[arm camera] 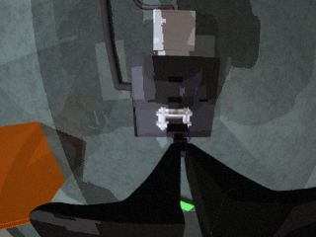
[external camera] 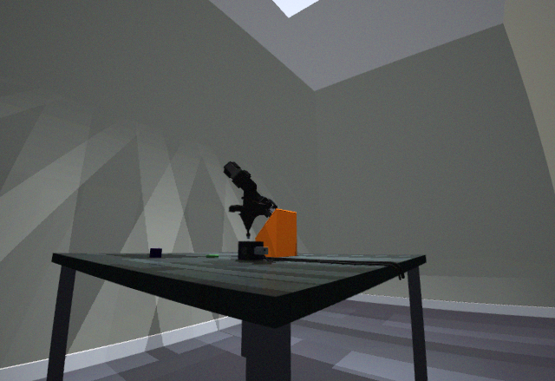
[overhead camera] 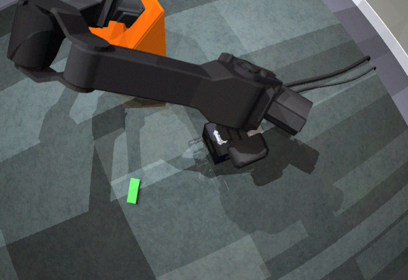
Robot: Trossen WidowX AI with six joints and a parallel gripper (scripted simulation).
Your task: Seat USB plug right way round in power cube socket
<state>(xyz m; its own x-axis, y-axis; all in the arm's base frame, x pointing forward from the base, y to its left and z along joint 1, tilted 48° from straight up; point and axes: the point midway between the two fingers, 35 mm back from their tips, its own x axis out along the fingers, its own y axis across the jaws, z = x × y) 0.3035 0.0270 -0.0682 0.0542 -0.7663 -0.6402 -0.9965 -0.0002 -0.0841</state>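
Now: gripper tip 20 mm above the USB plug. The rest, counted from my gripper tip: dark blue cube 320 mm to the right, 240 mm ahead, 100 mm below; green block 210 mm to the right, 120 mm below, 20 mm ahead.
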